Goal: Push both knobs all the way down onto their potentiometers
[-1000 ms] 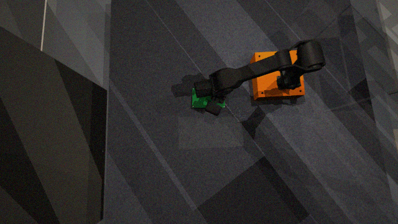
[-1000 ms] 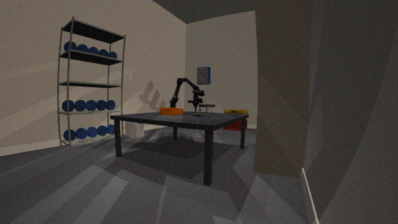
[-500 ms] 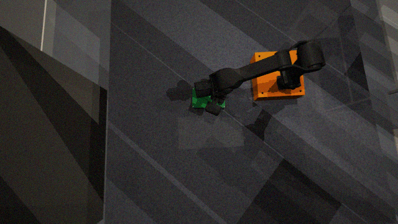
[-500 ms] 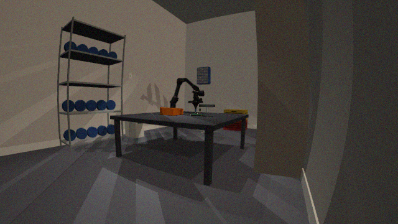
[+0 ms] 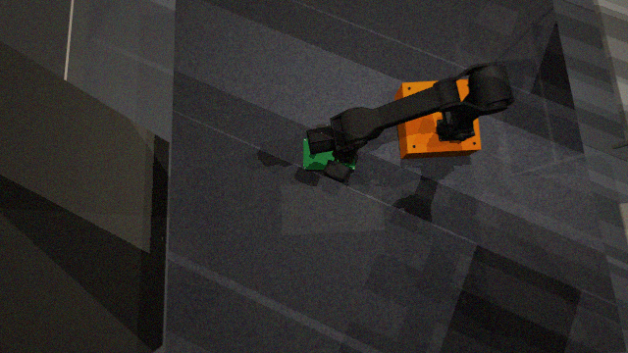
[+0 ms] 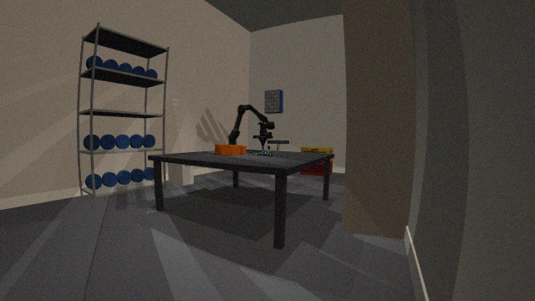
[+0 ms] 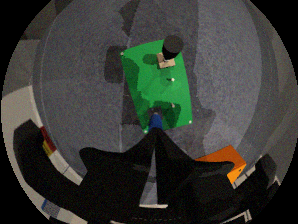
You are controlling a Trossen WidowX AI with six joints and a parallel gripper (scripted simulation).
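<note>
My gripper tip is 20 mm above the blue knob. From my gripper tip the other things lie so: dark knob: 80 mm ahead, 40 mm to the right, 10 mm below.
</note>
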